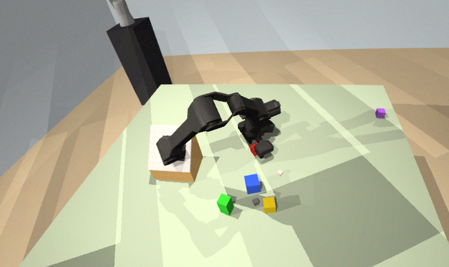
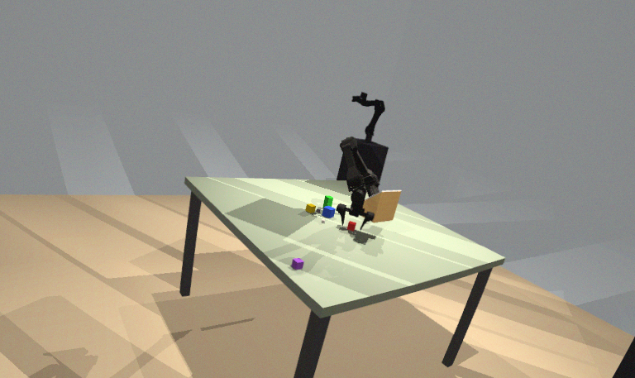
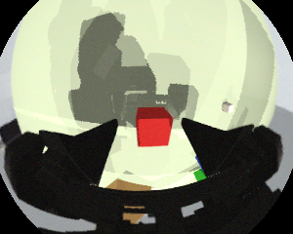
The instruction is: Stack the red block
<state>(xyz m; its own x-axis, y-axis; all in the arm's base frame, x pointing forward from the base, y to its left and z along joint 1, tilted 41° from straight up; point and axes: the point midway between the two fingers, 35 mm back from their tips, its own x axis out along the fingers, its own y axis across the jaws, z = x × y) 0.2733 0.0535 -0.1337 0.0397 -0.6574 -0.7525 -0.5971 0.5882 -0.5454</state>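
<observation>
My gripper tip is 170 mm to the left of the blue block, 20 mm below it and 10 mm short of it. Round my gripper tip: red block: 10 mm above; tiny grey piece: 230 mm to the right, 30 mm ahead; tiny white piece: 100 mm to the right, 100 mm ahead.
</observation>
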